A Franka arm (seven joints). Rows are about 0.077 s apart.
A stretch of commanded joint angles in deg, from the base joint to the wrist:
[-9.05 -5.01 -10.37 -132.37 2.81 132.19 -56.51]
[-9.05 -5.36 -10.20 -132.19 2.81 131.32 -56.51]
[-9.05 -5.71 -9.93 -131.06 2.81 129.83 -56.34]
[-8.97 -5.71 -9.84 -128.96 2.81 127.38 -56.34]
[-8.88 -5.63 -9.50 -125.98 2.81 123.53 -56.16]
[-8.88 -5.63 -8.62 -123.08 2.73 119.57 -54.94]
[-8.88 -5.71 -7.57 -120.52 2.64 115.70 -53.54]
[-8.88 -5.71 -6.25 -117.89 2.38 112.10 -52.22]
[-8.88 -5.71 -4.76 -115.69 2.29 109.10 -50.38]
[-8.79 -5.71 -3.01 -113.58 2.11 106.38 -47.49]
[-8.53 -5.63 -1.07 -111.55 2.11 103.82 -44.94]
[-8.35 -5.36 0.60 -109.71 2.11 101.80 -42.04]
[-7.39 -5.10 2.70 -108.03 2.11 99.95 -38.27]
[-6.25 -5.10 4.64 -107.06 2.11 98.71 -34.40]
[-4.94 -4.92 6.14 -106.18 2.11 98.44 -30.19]
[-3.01 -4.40 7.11 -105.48 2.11 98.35 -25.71]
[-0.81 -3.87 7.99 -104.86 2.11 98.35 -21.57]
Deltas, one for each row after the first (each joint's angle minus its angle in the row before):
[0.00 -0.35 0.17 0.18 0.00 -0.87 0.00]
[0.00 -0.35 0.27 1.13 0.00 -1.49 0.17]
[0.08 0.00 0.09 2.10 0.00 -2.45 0.00]
[0.09 0.08 0.34 2.98 0.00 -3.85 0.18]
[0.00 0.00 0.88 2.90 -0.08 -3.96 1.22]
[0.00 -0.08 1.05 2.56 -0.09 -3.87 1.40]
[0.00 0.00 1.32 2.63 -0.26 -3.60 1.32]
[0.00 0.00 1.49 2.20 -0.09 -3.00 1.84]
[0.09 0.00 1.75 2.11 -0.18 -2.72 2.89]
[0.26 0.08 1.94 2.03 0.00 -2.56 2.55]
[0.18 0.27 1.67 1.84 0.00 -2.02 2.90]
[0.96 0.26 2.10 1.68 0.00 -1.85 3.77]
[1.14 0.00 1.94 0.97 0.00 -1.24 3.87]
[1.31 0.18 1.50 0.88 0.00 -0.27 4.21]
[1.93 0.52 0.97 0.70 0.00 -0.09 4.48]
[2.20 0.53 0.88 0.62 0.00 0.00 4.14]

